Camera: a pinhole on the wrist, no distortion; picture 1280 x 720 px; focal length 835.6 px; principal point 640.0 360.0 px. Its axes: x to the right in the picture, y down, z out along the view. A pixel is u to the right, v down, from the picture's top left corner.
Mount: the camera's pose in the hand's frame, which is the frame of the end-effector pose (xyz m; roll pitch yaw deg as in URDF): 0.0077 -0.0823 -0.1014 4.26 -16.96 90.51
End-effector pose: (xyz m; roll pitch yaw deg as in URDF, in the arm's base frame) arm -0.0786 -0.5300 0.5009 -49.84 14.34 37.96
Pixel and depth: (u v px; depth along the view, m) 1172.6 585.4 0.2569
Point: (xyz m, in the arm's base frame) -0.1778 -0.4190 0.6360
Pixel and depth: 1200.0 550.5 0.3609
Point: -0.2484 -0.3189 0.6815
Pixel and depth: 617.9 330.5 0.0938
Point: 0.0008 -0.5720 0.5711
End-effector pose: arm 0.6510 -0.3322 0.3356 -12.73 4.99 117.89
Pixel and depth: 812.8 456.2 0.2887
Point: 0.7012 -0.2889 0.5484
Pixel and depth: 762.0 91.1 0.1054
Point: 0.7105 -0.2427 0.3538
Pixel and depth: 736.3 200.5 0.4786
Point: 0.6439 -0.1451 0.7146
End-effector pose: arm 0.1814 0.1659 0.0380 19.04 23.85 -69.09
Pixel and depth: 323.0 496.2 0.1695
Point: -0.0083 0.1092 0.0203
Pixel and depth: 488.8 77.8 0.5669
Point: -0.1213 -0.3018 0.1808
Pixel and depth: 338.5 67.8 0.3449
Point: -0.0755 -0.1172 0.0443
